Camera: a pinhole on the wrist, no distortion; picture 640 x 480 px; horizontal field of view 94.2 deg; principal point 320.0 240.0 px. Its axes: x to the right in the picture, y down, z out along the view. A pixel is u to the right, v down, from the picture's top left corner.
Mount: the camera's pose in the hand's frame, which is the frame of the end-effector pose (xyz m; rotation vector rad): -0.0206 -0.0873 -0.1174 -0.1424 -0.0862 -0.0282
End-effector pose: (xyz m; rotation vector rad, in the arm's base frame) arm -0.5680 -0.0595 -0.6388 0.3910 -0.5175 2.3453
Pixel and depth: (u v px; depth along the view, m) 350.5 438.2 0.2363
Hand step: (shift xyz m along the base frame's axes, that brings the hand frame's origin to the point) -0.0493 -0.1199 0.0531
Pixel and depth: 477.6 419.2 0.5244
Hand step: -0.3105 -0.2503 0.3485
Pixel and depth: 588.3 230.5 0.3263
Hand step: -0.1043 0.0701 0.3181
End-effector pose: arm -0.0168 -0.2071 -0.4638 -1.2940 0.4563 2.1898
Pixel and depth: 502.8 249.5 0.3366
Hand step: -0.2002 0.1963 -0.0281
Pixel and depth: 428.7 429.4 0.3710
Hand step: -0.3124 -0.0064 0.0308
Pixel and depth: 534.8 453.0 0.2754
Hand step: -0.2489 0.0108 -0.0709
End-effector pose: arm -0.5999 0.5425 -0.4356 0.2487 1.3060 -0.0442
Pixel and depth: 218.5 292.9 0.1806
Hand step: 0.0179 -0.0484 0.0997
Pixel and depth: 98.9 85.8 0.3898
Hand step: 0.1250 -0.3123 0.3635
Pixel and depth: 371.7 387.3 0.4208
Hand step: 0.2976 0.1185 0.0704
